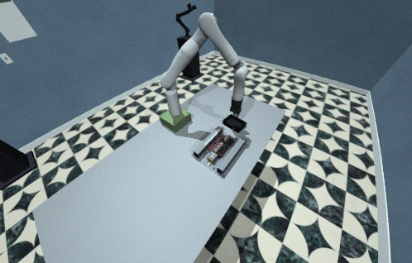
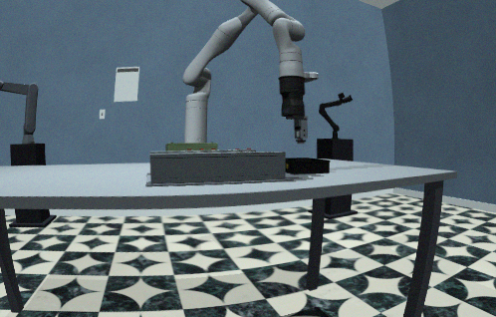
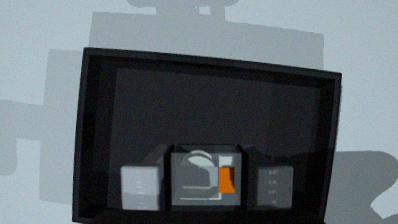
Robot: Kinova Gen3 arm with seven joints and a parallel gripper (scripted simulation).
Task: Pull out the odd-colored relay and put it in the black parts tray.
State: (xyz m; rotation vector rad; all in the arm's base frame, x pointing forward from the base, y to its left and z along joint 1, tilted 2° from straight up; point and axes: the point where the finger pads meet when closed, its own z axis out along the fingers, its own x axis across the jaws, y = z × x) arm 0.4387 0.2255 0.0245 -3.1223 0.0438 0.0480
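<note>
Now: the black parts tray 100 mm below my hand. From my hand the other things lie so: K54 relay: 10 mm below; then K52 relay: 40 mm ahead, 180 mm to the right, 60 mm below; then K53 relay: 40 mm ahead, 210 mm to the right, 60 mm below.
</note>
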